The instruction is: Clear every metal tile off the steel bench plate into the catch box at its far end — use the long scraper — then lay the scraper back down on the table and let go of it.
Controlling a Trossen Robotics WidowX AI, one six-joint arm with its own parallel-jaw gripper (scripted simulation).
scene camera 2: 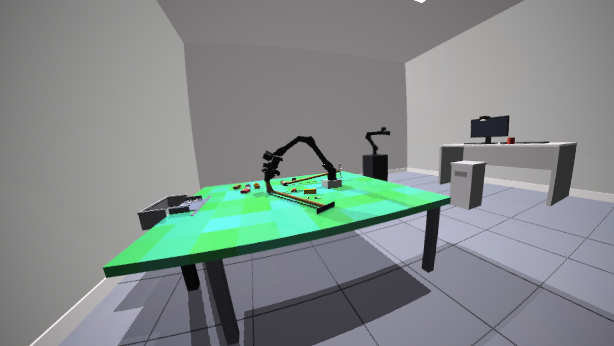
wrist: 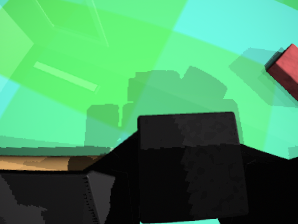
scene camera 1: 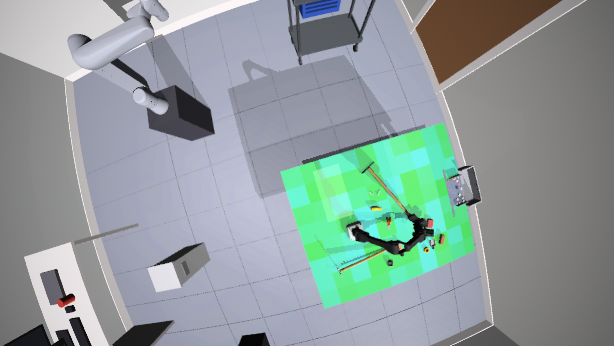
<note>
The pictures show: the gripper and a long scraper.
</note>
